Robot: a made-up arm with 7 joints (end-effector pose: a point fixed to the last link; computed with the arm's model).
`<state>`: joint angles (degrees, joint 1 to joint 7).
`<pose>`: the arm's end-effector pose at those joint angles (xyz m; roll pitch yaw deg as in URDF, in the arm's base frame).
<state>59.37 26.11 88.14 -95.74 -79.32 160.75 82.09</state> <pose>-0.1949 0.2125 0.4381 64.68 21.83 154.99</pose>
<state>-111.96 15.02 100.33 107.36 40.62 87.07 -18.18</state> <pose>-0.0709 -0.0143 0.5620 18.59 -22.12 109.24</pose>
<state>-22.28 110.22 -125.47 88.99 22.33 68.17 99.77</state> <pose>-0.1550 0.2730 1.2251 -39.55 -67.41 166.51</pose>
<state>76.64 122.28 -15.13 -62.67 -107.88 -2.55 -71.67</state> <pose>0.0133 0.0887 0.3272 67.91 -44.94 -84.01</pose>
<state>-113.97 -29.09 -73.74 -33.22 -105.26 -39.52 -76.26</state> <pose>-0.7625 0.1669 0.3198 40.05 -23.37 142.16</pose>
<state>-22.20 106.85 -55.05 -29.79 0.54 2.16 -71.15</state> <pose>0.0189 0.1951 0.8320 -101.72 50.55 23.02</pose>
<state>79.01 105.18 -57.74 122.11 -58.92 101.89 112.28</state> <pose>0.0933 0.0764 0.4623 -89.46 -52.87 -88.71</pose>
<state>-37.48 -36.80 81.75 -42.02 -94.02 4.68 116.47</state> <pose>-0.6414 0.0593 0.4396 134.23 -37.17 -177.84</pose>
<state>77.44 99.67 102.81 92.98 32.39 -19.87 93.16</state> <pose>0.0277 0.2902 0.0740 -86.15 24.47 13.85</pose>
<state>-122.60 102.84 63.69 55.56 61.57 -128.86 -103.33</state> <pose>-0.2499 -0.2105 0.8536 31.30 -13.59 -27.75</pose>
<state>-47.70 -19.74 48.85 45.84 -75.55 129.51 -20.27</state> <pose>-0.3350 -0.0911 0.3577 -149.41 7.12 -103.01</pose>
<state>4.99 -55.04 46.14 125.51 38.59 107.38 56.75</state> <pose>-0.8173 0.1997 0.4563 -128.61 80.32 119.59</pose>
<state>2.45 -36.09 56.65 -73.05 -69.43 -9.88 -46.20</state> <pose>-0.4765 0.0628 0.5676 -18.38 34.14 -23.96</pose>
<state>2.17 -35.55 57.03 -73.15 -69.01 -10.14 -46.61</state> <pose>-0.4730 0.0594 0.5673 -18.16 33.60 -23.37</pose>
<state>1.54 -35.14 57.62 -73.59 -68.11 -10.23 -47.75</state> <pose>-0.4694 0.0559 0.5654 -17.42 33.26 -22.56</pose>
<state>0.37 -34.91 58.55 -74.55 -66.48 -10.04 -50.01</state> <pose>-0.4653 0.0521 0.5614 -15.91 33.24 -21.39</pose>
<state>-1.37 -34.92 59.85 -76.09 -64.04 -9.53 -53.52</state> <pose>-0.4609 0.0482 0.5550 -13.53 33.59 -19.81</pose>
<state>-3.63 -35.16 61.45 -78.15 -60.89 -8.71 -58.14</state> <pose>-0.4566 0.0446 0.5466 -10.24 34.28 -17.74</pose>
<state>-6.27 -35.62 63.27 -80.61 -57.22 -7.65 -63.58</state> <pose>-0.4528 0.0416 0.5369 -6.14 35.17 -15.16</pose>
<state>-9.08 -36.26 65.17 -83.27 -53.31 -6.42 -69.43</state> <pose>-0.4499 0.0397 0.5267 -1.46 36.16 -12.10</pose>
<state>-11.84 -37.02 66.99 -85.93 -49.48 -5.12 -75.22</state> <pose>-0.4482 0.0390 0.5167 3.52 37.10 -8.70</pose>
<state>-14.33 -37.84 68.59 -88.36 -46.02 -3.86 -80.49</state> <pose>-0.4479 0.0397 0.5077 8.38 37.88 -5.26</pose>
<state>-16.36 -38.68 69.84 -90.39 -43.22 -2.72 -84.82</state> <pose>-0.4489 0.0416 0.5001 12.71 38.49 -2.12</pose>
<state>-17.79 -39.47 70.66 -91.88 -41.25 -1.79 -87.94</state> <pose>-0.4510 0.0443 0.4945 16.09 38.99 0.33</pose>
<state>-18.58 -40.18 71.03 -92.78 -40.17 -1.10 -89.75</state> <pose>-0.4539 0.0474 0.4909 18.34 39.48 1.90</pose>
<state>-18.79 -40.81 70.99 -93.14 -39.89 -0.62 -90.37</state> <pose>-0.4574 0.0506 0.4891 19.50 40.06 2.56</pose>
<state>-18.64 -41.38 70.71 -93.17 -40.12 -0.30 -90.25</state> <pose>-0.4611 0.0539 0.4886 19.96 40.68 2.63</pose>
